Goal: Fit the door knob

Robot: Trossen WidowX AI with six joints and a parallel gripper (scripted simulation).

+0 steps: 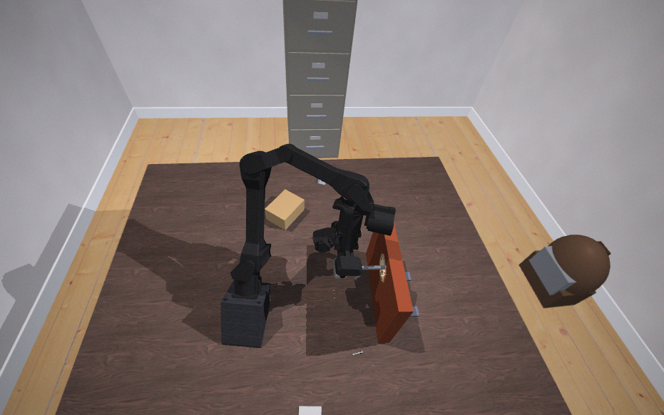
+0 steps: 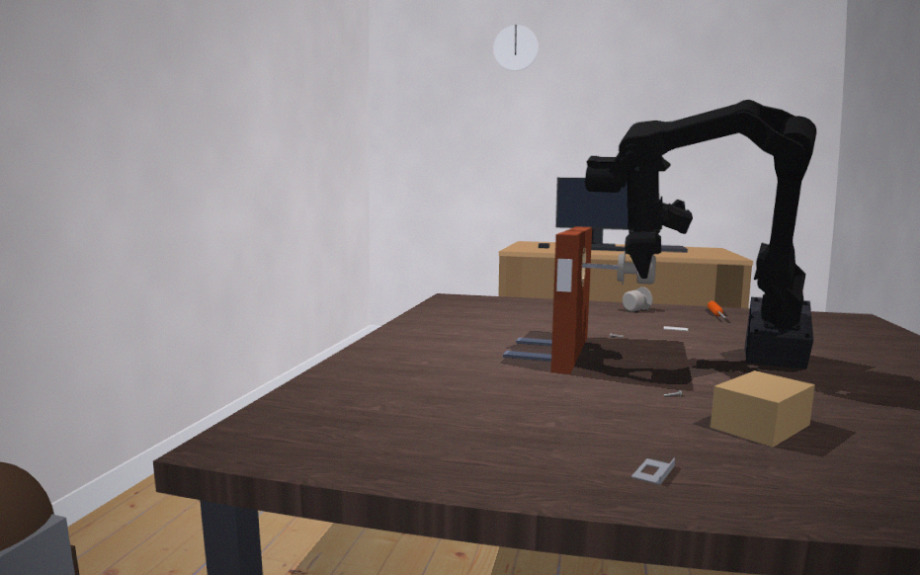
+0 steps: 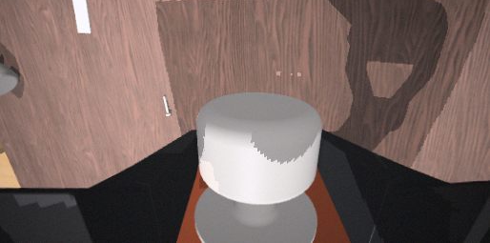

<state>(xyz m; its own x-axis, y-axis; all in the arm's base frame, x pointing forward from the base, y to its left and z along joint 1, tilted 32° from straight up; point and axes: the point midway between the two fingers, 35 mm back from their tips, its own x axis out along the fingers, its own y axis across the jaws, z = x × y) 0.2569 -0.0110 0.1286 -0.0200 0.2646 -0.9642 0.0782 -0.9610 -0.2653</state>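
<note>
Now: hand 4 cm short of the door knob, 1 cm to the left of it and 3 cm above it. The rest, counted from my hand: wooden door slab (13 cm ahead, 5 cm below); white card (6 cm behind, 33 cm to the right, 20 cm below); tan box (20 cm behind, 30 cm to the left, 17 cm below).
</note>
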